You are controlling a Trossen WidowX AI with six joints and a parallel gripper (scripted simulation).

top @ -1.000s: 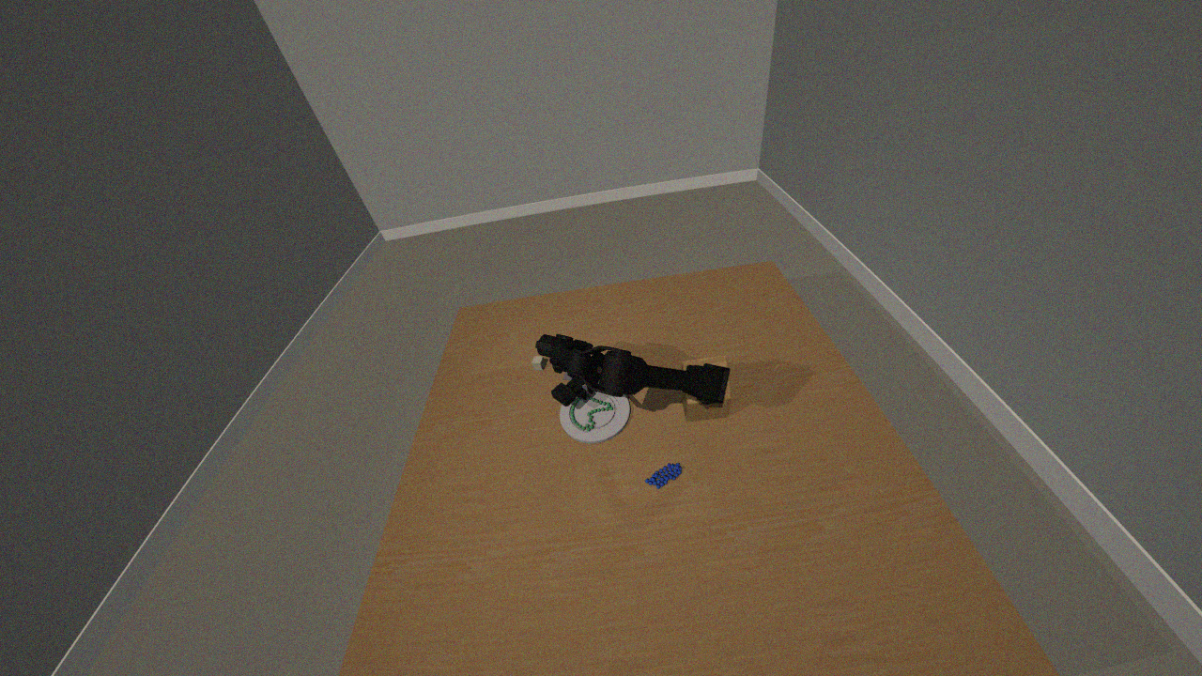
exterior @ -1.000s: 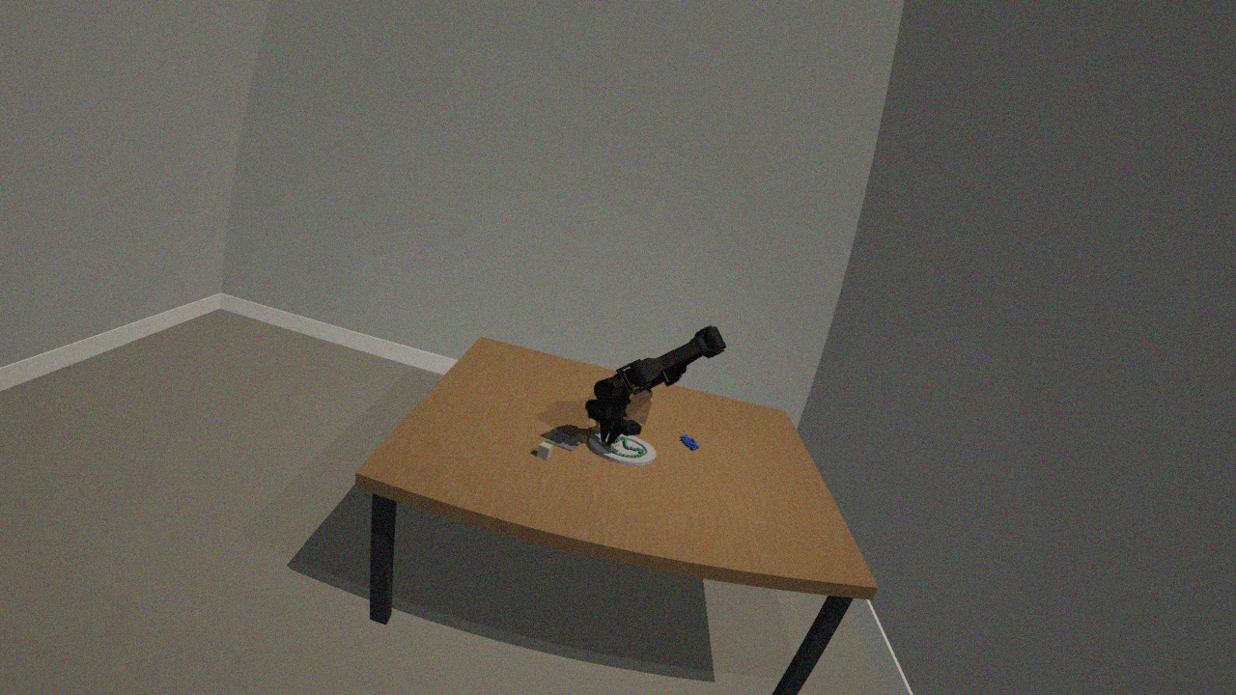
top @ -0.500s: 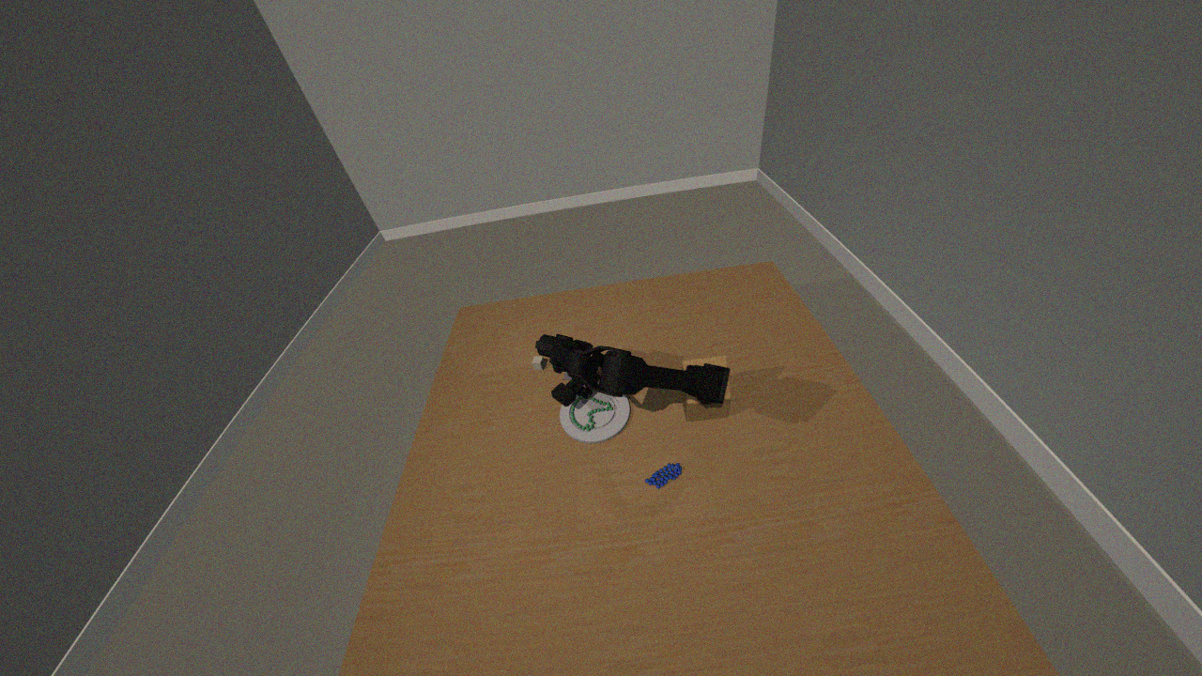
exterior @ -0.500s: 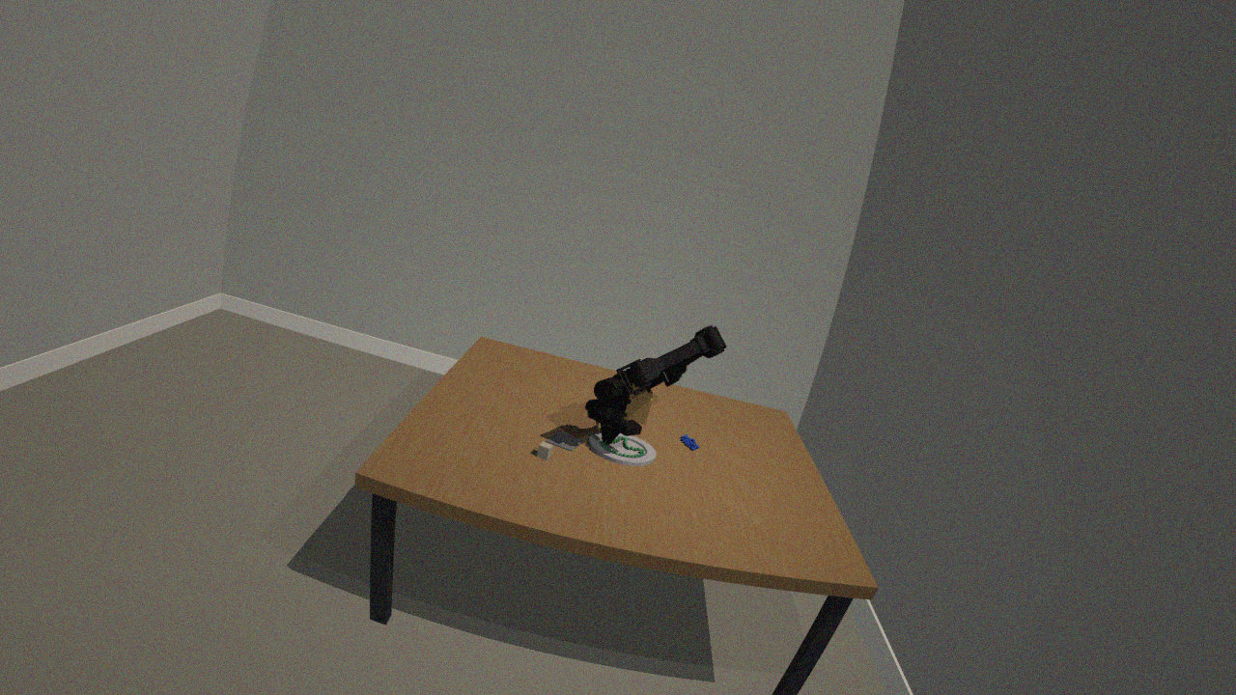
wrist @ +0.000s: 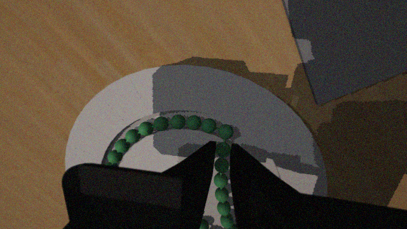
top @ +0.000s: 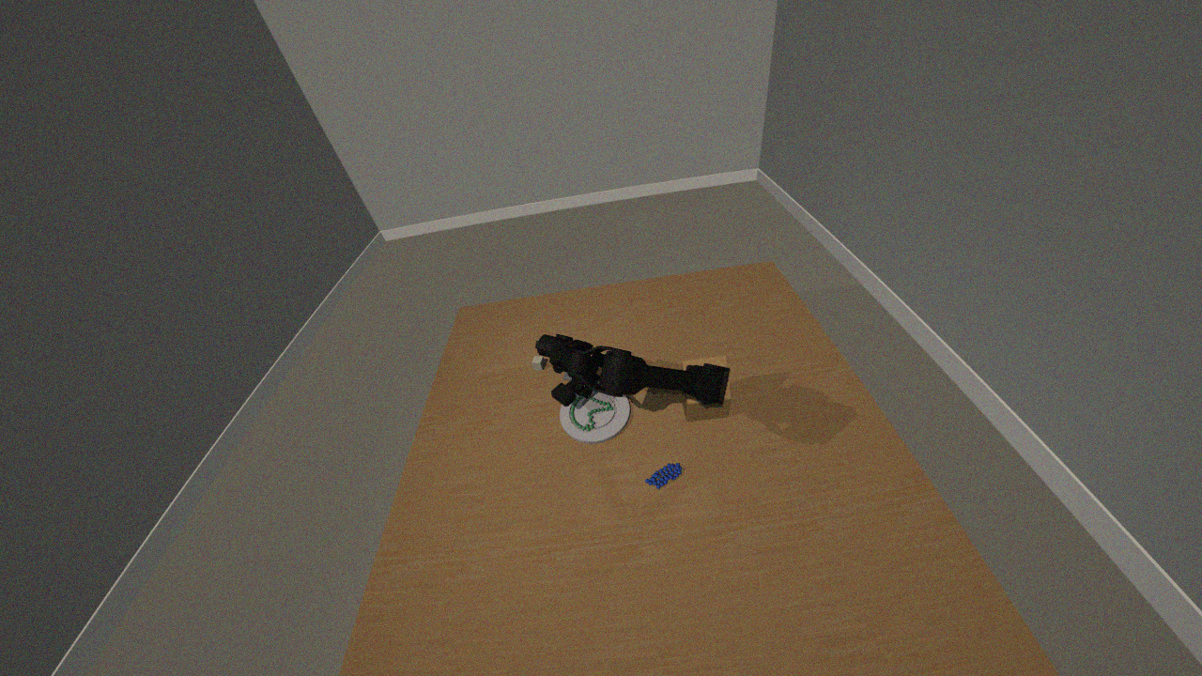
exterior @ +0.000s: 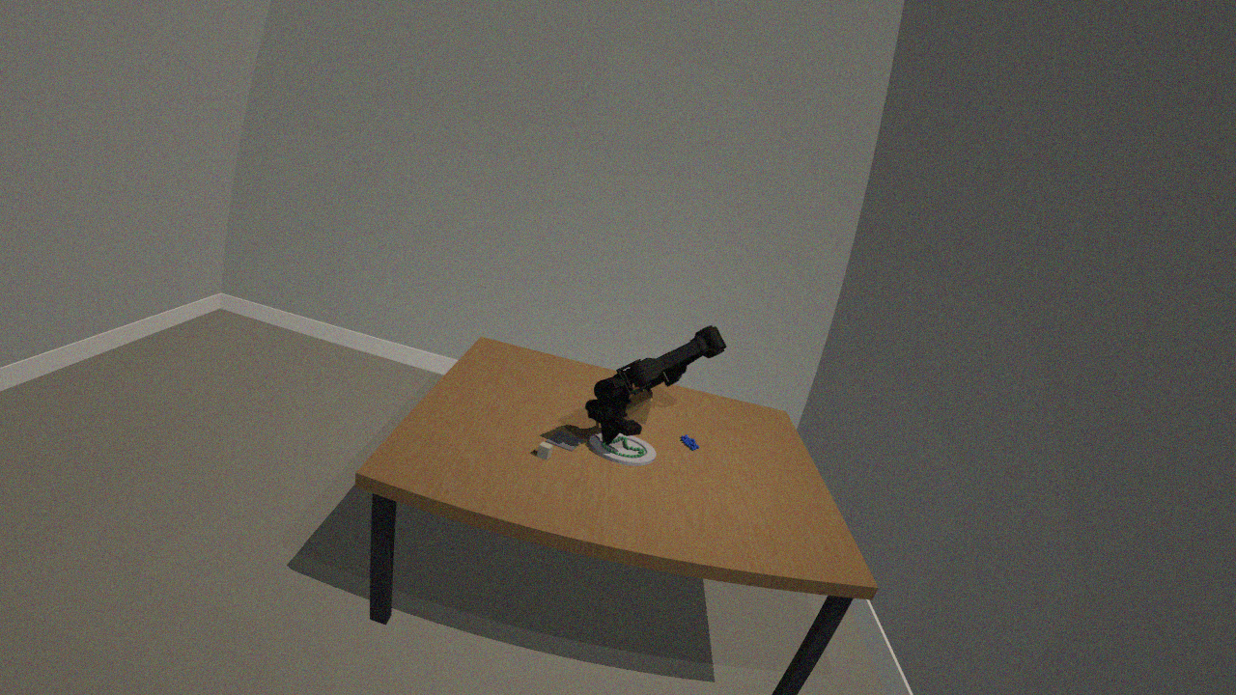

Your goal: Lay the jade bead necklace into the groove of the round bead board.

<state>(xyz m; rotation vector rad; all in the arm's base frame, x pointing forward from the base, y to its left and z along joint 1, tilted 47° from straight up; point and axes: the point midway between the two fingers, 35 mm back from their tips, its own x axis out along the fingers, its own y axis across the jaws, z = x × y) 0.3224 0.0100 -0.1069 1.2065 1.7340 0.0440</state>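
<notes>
The round bead board is 5 cm to the left of my gripper tip, 2 cm behind it and 1 cm below it. Round my gripper tip: pale block: 16 cm ahead, 15 cm to the right; flat grey plate: 11 cm to the right, 2 cm ahead, 1 cm below.
</notes>
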